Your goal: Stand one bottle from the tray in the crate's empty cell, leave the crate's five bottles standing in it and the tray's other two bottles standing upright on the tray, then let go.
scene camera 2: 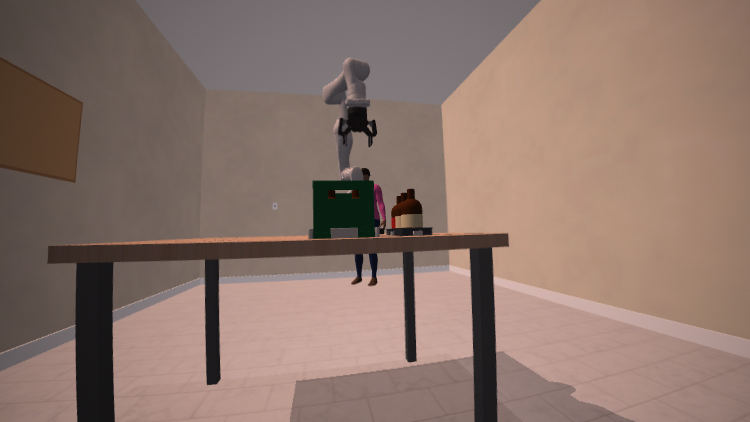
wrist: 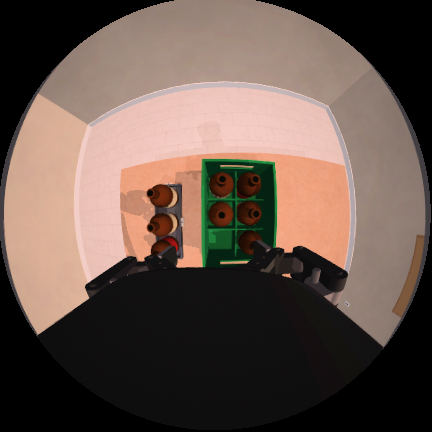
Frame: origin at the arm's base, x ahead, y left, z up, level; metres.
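Seen in the pictures: gripper, fingertip midpoint: (scene camera 2: 357, 146) (wrist: 214, 252).
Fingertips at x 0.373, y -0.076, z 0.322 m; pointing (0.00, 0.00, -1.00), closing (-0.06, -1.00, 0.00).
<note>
A point is followed by its place in that frame.
A green crate (scene camera 2: 343, 215) {z 0.048, x 0.533, y -0.159 m} (wrist: 204, 215) {z 0.141, x 0.408, y -0.054 m} stands on the table. In the wrist view its six cells form two columns; brown bottles stand in five, and the near left cell (wrist: 220, 239) {z -0.012, x 0.309, y -0.085 m} is empty. A dark tray (scene camera 2: 409, 230) {z -0.003, x 0.531, y 0.055 m} (wrist: 180, 200) {z -0.006, x 0.468, y 0.039 m} lies to the crate's left in the wrist view. It holds three upright brown bottles in a row: a cream-labelled one (wrist: 162, 196) {z 0.100, x 0.477, y 0.064 m}, another cream-labelled one (wrist: 162, 225) {z 0.101, x 0.394, y 0.076 m} and a red-labelled one (wrist: 165, 246) {z 0.087, x 0.328, y 0.084 m}, partly hidden by a finger. My gripper (scene camera 2: 357, 142) {z 0.322, x 0.373, y -0.076 m} (wrist: 214, 252) {z 0.322, x 0.373, y -0.076 m} is open and empty, high above the crate and tray.
The wooden table (scene camera 2: 236, 245) {z -0.028, x 0.612, y -0.439 m} (wrist: 310, 210) {z -0.020, x 0.362, y -0.497 m} carries the crate and tray. A narrow gap separates the tray from the crate. A person (scene camera 2: 378, 204) in a pink top stands behind the table. A brown board (scene camera 2: 41, 120) hangs on the left wall in the scene view.
</note>
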